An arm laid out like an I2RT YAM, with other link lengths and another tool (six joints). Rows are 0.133 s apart.
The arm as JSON. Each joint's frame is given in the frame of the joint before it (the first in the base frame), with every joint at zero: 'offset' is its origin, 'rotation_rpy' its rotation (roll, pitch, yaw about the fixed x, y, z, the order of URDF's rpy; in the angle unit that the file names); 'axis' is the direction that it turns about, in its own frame. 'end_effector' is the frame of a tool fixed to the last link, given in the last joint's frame.
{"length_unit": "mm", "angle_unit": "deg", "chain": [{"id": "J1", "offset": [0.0, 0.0, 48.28], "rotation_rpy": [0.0, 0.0, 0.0], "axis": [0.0, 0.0, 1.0]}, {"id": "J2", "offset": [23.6, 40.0, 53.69], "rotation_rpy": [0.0, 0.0, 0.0], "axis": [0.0, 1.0, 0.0]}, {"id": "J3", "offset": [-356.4, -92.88, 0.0], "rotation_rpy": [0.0, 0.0, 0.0], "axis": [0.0, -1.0, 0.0]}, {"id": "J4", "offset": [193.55, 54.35, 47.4], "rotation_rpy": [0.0, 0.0, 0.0], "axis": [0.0, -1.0, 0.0]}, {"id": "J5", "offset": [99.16, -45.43, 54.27], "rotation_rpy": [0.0, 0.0, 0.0], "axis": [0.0, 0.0, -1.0]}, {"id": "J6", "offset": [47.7, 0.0, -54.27], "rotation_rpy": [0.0, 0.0, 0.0], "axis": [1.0, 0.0, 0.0]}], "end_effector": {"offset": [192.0, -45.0, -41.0], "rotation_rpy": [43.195, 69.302, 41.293]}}
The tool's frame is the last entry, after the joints.
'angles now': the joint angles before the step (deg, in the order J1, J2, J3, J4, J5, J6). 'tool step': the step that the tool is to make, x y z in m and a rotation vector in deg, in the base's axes. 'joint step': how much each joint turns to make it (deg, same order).
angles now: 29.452, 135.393, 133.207, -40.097, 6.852, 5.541
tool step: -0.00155, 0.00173, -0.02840, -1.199, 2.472, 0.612
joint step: 0.022, 2.295, 0.001, -0.416, -0.545, -0.284
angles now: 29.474, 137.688, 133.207, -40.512, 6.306, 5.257
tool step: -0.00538, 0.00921, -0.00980, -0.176, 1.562, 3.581
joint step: 0.022, 0.548, 0.050, -0.770, -2.929, -2.121
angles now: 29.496, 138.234, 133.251, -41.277, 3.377, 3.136
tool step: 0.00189, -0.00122, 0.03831, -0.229, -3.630, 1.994
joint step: -0.001, -3.125, 0.044, 0.044, -0.023, -2.820
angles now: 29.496, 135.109, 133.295, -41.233, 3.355, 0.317
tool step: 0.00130, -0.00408, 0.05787, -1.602, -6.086, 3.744
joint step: -0.022, -4.569, -0.003, 0.286, 0.000, -5.793
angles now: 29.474, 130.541, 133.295, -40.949, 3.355, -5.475
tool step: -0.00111, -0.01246, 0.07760, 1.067, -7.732, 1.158
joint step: -0.656, -5.879, 0.003, 1.594, 0.109, -3.366
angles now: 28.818, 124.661, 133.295, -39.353, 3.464, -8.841
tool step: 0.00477, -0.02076, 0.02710, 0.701, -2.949, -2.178
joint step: -1.332, -1.813, 0.001, 1.135, 1.116, -0.262
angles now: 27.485, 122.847, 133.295, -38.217, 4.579, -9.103
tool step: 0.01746, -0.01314, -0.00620, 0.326, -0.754, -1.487
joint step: -1.683, 1.551, -0.003, 2.384, -0.152, -0.132
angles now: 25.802, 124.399, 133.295, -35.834, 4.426, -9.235
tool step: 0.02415, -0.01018, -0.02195, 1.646, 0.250, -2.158
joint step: -1.792, 3.212, -0.002, 3.563, -0.392, 1.596
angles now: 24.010, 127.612, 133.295, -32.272, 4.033, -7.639
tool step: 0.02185, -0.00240, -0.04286, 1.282, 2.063, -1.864
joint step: -1.028, 4.589, -0.002, 3.061, -0.175, 2.164
